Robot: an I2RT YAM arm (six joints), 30 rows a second.
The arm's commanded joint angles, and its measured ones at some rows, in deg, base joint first. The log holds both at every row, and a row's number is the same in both.
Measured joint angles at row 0:
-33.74 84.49 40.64 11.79 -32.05 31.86
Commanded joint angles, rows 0 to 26:
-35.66 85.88 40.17 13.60 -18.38 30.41
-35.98 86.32 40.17 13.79 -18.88 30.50
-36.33 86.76 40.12 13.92 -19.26 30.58
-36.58 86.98 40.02 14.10 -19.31 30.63
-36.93 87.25 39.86 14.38 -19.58 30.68
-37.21 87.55 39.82 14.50 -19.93 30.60
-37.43 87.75 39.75 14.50 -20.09 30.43
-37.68 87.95 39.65 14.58 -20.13 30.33
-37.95 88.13 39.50 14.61 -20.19 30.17
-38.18 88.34 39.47 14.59 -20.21 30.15
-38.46 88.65 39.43 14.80 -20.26 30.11
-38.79 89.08 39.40 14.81 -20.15 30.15
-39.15 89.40 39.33 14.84 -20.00 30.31
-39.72 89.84 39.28 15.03 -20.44 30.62
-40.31 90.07 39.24 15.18 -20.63 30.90
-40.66 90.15 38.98 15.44 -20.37 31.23
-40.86 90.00 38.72 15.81 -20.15 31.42
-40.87 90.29 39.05 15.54 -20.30 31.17
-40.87 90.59 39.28 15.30 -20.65 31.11
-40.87 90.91 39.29 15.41 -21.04 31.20
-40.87 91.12 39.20 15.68 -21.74 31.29
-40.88 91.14 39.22 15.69 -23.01 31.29
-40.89 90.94 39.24 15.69 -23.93 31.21
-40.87 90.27 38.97 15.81 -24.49 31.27
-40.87 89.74 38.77 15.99 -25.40 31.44
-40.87 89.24 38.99 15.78 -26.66 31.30
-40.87 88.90 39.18 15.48 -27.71 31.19
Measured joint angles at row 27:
-39.94 89.43 38.96 13.87 -38.76 32.29
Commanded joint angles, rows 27 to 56:
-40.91 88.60 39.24 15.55 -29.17 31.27
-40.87 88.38 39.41 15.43 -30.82 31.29
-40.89 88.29 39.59 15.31 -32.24 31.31
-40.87 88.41 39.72 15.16 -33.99 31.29
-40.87 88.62 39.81 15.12 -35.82 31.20
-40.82 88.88 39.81 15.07 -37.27 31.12
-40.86 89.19 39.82 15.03 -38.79 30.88
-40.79 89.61 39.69 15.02 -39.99 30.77
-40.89 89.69 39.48 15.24 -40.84 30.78
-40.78 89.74 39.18 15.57 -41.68 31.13
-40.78 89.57 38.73 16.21 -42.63 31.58
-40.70 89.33 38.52 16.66 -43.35 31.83
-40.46 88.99 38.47 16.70 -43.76 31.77
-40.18 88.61 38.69 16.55 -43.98 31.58
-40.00 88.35 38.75 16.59 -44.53 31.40
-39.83 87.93 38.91 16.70 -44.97 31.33
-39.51 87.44 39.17 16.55 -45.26 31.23
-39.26 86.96 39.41 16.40 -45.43 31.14
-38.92 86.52 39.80 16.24 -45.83 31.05
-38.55 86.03 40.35 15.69 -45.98 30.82
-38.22 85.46 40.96 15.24 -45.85 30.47
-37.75 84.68 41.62 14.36 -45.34 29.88
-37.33 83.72 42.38 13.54 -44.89 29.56
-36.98 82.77 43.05 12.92 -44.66 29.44
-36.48 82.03 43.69 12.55 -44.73 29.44
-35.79 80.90 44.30 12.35 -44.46 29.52
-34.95 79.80 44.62 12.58 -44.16 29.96
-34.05 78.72 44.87 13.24 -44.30 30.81
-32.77 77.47 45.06 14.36 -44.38 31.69
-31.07 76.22 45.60 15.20 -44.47 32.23
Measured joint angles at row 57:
-33.50 78.59 44.51 12.58 -44.25 30.46
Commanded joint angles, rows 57 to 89:
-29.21 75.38 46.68 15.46 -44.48 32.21
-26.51 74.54 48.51 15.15 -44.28 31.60
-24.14 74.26 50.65 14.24 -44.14 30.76
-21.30 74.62 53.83 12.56 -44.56 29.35
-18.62 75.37 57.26 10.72 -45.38 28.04
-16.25 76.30 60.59 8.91 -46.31 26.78
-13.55 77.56 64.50 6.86 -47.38 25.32
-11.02 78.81 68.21 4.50 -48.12 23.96
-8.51 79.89 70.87 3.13 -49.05 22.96
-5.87 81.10 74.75 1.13 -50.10 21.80
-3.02 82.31 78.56 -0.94 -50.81 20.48
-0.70 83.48 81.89 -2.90 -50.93 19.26
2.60 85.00 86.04 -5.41 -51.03 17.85
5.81 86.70 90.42 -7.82 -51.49 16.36
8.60 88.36 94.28 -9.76 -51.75 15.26
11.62 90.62 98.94 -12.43 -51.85 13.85
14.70 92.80 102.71 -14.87 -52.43 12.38
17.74 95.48 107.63 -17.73 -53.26 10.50
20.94 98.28 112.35 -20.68 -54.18 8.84
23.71 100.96 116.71 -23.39 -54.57 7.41
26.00 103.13 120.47 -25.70 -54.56 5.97
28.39 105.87 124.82 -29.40 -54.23 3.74
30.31 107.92 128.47 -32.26 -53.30 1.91
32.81 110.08 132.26 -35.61 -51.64 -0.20
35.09 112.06 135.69 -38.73 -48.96 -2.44
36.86 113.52 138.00 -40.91 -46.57 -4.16
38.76 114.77 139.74 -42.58 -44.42 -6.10
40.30 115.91 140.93 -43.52 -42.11 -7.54
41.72 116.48 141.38 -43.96 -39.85 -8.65
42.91 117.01 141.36 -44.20 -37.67 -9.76
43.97 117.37 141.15 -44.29 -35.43 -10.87
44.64 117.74 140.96 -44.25 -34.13 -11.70
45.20 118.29 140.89 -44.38 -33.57 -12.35
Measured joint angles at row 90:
44.18 117.38 140.55 -41.21 -40.25 -7.05
